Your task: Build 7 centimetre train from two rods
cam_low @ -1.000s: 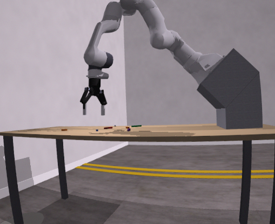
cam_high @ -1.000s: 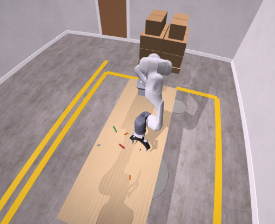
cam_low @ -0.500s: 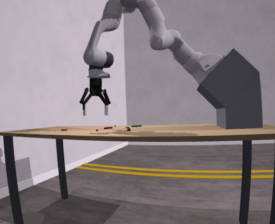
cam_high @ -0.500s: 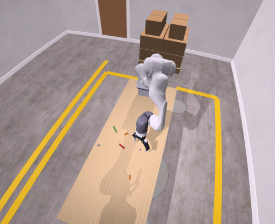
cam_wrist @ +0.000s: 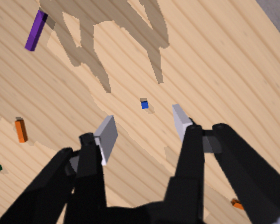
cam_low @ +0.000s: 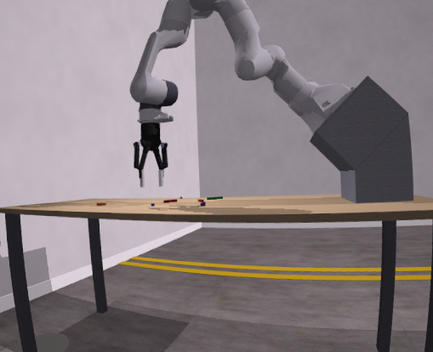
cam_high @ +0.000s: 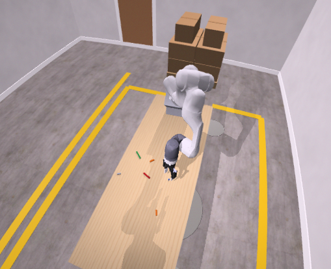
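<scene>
The small blue rod is 100 mm below my hand. From my hand the other things lie so: purple rod (200 mm behind, 100 mm below, 10 mm to the left); red rod (180 mm to the right, 100 mm below, 20 mm behind); green rod (280 mm to the right, 210 mm behind, 100 mm below).
</scene>
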